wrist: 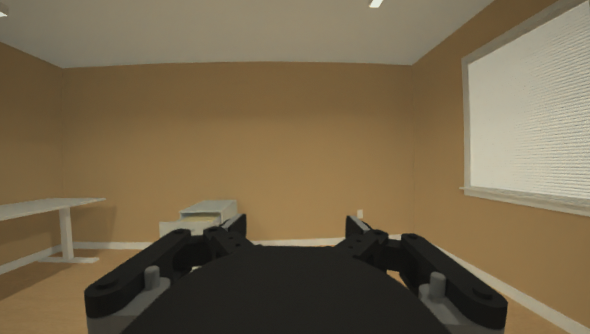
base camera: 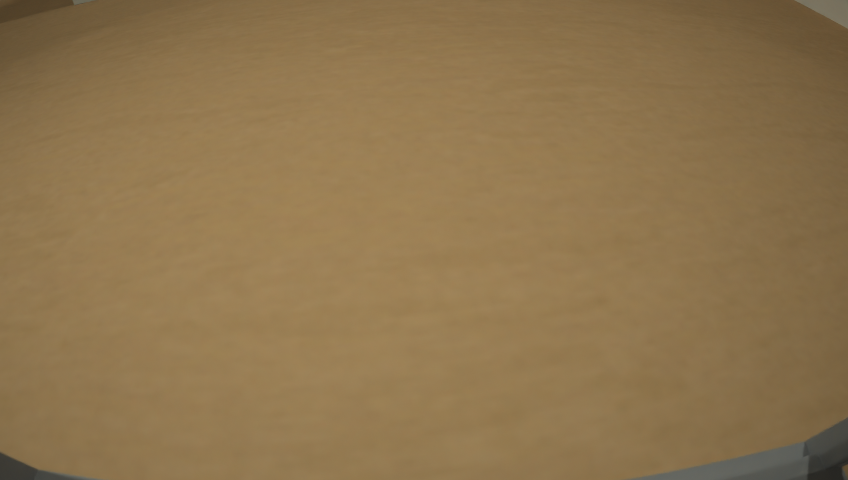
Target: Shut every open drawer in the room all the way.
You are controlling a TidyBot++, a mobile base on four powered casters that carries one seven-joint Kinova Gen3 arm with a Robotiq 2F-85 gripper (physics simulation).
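Frame: origin at the arm's base, x left, y back, z up, level; metres.
Where they show: gripper, between the fingertips: (wrist: pixel 295 226).
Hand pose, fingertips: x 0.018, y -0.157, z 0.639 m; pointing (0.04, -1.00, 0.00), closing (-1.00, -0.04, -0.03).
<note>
After its pixels a point has its place.
A white cabinet (wrist: pixel 212 206) {x 1.016, y -1.872, z 0.249 m} stands against the far wall, left of centre in the wrist view. Its top drawer (wrist: pixel 172 228) {x 1.108, y -1.381, z 0.179 m} is pulled out toward the left, and the inside shows as a yellowish strip. The cabinet's lower part is hidden behind my left finger. My gripper (wrist: pixel 295 226) {x 0.018, y -0.157, z 0.639 m} is open and empty, its fingers wide apart, and it is far from the cabinet. The cabinet and the drawer do not show in the base camera view.
A white desk (wrist: pixel 66 232) {x 2.752, y -1.731, z -0.047 m} stands at the left in the wrist view. A window (wrist: pixel 525 115) {x -1.621, y -1.315, z 1.022 m} with a blind is in the right wall. A small wall outlet (wrist: pixel 360 213) {x -0.723, y -2.442, z 0.013 m} is on the far wall. Wooden floor (base camera: pixel 416 237) {x 0.000, y -0.432, z -0.397 m} fills most of the base camera view.
</note>
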